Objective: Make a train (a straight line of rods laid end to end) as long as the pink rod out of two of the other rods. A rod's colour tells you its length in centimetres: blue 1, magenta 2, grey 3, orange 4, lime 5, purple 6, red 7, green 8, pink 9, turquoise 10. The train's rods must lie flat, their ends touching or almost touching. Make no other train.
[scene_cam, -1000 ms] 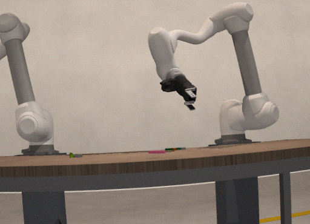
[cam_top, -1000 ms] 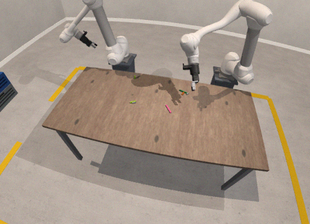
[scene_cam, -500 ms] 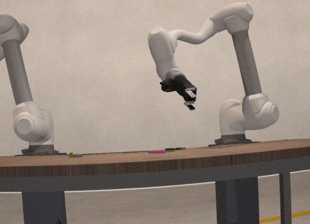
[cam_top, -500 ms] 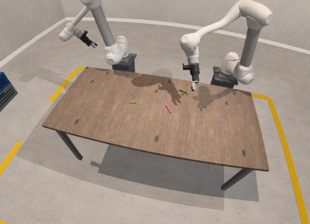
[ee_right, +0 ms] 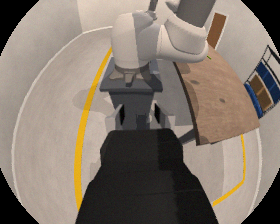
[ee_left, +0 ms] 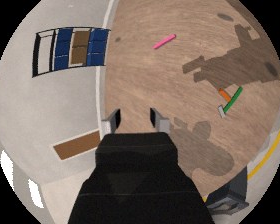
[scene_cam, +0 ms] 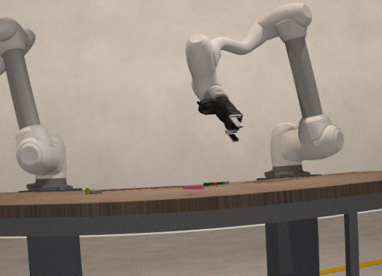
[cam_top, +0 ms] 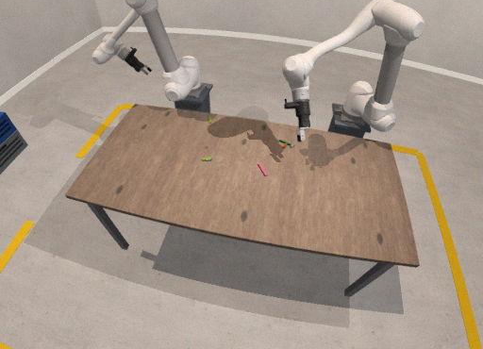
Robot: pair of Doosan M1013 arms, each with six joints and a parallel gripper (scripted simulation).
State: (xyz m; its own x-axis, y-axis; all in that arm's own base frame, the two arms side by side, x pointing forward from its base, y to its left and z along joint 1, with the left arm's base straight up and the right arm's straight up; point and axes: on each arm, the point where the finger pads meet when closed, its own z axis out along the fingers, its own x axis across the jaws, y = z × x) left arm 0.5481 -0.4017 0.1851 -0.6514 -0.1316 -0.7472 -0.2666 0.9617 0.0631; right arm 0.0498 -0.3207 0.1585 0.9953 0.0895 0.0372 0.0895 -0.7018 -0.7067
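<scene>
My left hand is 180 mm above the green rod, 140 mm past it and 70 mm to the left of it. Round my left hand: pink rod (180 mm below, 170 mm to the right, 100 mm ahead); orange rod (180 mm below, 120 mm behind, 70 mm to the right).
</scene>
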